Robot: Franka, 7 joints.
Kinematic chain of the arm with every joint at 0, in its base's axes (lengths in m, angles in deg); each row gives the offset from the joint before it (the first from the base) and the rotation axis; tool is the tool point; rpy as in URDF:
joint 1: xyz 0 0 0.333 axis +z
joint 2: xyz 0 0 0 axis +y
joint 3: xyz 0 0 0.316 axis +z
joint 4: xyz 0.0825 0 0 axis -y
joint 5: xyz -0.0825 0 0.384 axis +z
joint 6: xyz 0 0 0 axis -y
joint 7: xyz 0.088 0 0 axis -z
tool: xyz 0 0 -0.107 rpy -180 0 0
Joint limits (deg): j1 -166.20..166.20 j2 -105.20..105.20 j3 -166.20..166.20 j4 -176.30..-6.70 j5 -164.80..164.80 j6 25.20..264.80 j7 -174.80..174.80
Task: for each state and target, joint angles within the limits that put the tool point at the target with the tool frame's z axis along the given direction. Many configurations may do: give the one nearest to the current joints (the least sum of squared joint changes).
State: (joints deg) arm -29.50 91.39 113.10 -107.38 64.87 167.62 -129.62
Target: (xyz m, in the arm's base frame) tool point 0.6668 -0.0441 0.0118 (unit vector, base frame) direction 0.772 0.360 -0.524
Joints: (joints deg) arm -50.20 105.20 78.87 -83.32 49.41 201.73 -129.62
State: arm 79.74 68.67 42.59 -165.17 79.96 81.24 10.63
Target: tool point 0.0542 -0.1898 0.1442 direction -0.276 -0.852 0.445
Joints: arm 131.61 88.69 8.66 -173.57 65.37 113.78 10.63
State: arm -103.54 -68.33 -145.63 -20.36 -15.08 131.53 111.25
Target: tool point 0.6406 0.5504 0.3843 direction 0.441 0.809 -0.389
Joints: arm -141.14 -84.75 -138.23 -6.80 -5.51 151.03 111.25
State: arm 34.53 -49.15 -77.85 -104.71 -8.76 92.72 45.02
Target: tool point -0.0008 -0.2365 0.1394 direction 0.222 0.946 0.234
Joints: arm 16.93 -54.67 -127.56 -143.28 -8.47 68.88 45.02
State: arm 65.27 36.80 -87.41 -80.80 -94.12 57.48 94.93
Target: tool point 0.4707 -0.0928 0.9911 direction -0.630 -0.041 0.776
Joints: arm 32.28 36.23 -91.93 -45.58 -113.75 90.86 94.93
